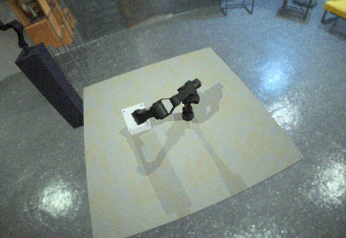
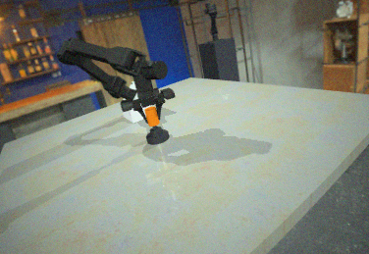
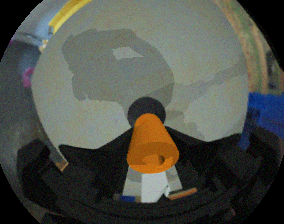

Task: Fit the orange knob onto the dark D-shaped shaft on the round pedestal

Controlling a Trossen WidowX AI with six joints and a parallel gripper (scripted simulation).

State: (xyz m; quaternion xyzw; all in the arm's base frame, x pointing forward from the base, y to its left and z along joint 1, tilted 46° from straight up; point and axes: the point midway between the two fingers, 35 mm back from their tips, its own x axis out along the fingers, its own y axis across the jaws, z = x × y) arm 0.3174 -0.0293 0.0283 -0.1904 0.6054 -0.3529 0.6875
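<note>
Right now my gripper tip is 20 mm below the orange knob. Round my gripper tip: dark round pedestal: 40 mm below.
</note>
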